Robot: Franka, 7 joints.
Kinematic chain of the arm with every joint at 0, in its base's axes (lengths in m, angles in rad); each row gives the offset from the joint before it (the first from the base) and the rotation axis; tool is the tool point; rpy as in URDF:
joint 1: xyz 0 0 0.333 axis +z
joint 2: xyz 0 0 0 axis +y
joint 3: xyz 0 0 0.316 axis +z
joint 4: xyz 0.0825 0 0 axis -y
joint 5: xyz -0.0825 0 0.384 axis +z
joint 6: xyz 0 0 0 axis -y
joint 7: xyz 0.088 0 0 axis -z
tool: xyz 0 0 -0.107 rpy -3.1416 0 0
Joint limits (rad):
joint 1: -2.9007..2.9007
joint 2: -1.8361..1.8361
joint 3: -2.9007..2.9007
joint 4: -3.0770..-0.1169
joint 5: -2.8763..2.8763
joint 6: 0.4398..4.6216
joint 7: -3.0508..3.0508
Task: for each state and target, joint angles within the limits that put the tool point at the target. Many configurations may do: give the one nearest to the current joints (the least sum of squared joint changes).
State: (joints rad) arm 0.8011 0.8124 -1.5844 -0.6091 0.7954 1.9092 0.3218
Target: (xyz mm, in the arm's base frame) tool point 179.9 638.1 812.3
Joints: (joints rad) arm 1.4624 0.8477 -1.5058 -0.1169 0.8601 1.7733 0.3218
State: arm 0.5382 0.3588 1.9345 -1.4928 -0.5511 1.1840 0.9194
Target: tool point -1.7 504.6 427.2
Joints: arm 0.3587 0.5730 1.5229 -1.8445 -0.5810 1.1324 0.9194
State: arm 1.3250 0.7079 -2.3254 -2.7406 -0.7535 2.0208 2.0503
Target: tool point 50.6 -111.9 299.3
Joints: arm 1.7094 0.7522 -2.1288 -3.0770 -0.2649 1.1376 2.0503
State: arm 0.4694 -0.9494 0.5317 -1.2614 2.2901 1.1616 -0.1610
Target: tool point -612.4 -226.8 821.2
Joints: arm 0.7025 -1.2006 0.5281 -0.8457 2.4389 1.4631 -0.1610
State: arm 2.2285 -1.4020 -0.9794 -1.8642 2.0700 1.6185 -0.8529
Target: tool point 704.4 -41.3 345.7
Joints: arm 2.1423 -1.8218 -1.5131 -1.6789 2.1490 1.6625 -0.8529
